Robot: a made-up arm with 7 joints.
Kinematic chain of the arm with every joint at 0, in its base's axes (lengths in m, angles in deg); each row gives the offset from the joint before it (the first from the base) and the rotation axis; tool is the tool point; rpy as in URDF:
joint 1: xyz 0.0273 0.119 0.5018 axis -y
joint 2: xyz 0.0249 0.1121 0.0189 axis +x
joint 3: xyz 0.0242 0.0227 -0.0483 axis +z
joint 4: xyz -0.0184 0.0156 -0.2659 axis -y
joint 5: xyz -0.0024 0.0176 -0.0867 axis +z
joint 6: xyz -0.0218 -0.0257 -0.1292 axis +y
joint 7: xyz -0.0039 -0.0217 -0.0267 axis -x
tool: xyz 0.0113 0.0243 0.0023 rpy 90 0 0
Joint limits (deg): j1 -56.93..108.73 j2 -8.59..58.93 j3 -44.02..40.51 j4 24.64..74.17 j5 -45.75..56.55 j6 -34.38..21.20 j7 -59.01..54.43
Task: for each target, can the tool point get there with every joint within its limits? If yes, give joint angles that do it. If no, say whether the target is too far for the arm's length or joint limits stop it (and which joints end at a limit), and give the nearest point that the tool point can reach.
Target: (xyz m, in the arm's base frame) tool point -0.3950 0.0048 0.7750
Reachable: no: joint limits stop it (at a limit: joint 1, joint 2, joint 3, joint 4, joint 6, joint 7) | nearest point -0.3329 0.1325 0.1612 | short by 0.630 m
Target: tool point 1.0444 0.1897 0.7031
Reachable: no: too far | nearest point 0.5791 0.2083 0.6110 | short by 0.475 m
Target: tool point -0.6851 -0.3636 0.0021
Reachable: no: too far | nearest point -0.3400 0.0947 0.1265 | short by 0.587 m
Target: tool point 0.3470 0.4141 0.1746
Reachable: yes | joints 16.17 15.21 13.04 54.02 34.76 5.25 -8.78
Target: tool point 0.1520 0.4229 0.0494
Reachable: yes | joints -12.27 29.10 -25.27 57.33 -11.01 7.11 30.51
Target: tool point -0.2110 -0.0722 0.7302
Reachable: no: joint limits stop it (at a limit: joint 1, joint 2, joint 3, joint 4, joint 5, joint 6, joint 7) | nearest point 0.2500 0.0604 0.8208 | short by 0.488 m
